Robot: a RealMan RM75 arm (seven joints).
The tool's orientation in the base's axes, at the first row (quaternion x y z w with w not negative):
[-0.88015, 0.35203, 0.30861, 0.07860]
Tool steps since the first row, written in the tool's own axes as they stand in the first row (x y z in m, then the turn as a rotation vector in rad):
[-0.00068, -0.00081, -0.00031, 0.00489, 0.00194, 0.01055]
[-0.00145, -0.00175, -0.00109, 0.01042, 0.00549, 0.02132]
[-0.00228, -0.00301, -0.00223, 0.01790, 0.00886, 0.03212]
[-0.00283, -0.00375, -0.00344, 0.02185, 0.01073, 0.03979]
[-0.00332, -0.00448, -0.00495, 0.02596, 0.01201, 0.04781]
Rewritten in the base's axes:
[0.00031, 0.00088, 0.00059, -0.00370, -0.00048, -0.01118]
[0.00089, 0.00174, 0.00160, -0.00822, -0.00243, -0.02280]
[0.00182, 0.00274, 0.00290, -0.01154, -0.00536, -0.03562]
[0.00259, 0.00317, 0.00414, -0.01431, -0.00627, -0.04395]
[0.00354, 0.00345, 0.00558, -0.01677, -0.00671, -0.05270]

